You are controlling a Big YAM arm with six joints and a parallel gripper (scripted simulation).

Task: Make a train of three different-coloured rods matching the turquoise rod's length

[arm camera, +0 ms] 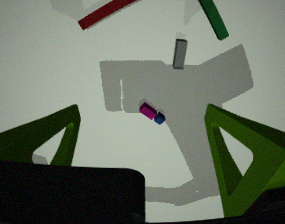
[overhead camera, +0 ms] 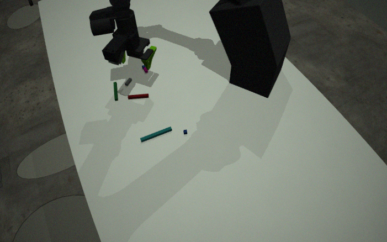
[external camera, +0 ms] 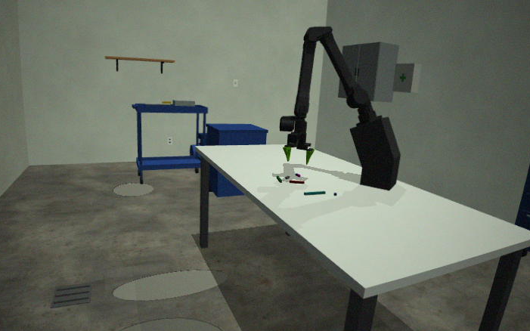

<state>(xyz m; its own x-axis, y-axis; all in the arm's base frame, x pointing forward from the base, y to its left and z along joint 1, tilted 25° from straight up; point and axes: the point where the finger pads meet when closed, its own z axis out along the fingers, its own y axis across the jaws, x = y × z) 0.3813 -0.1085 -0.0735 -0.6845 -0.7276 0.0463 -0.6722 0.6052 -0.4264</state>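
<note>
My gripper is now 80 mm above the red rod, 70 mm to the right of it and 30 mm short of it. Round my hand: green rod: 90 mm ahead, 80 mm below, 10 mm to the left; magenta rod: 80 mm below, 40 mm to the right, 30 mm behind; grey rod: 80 mm below, 40 mm ahead, 20 mm to the right.
</note>
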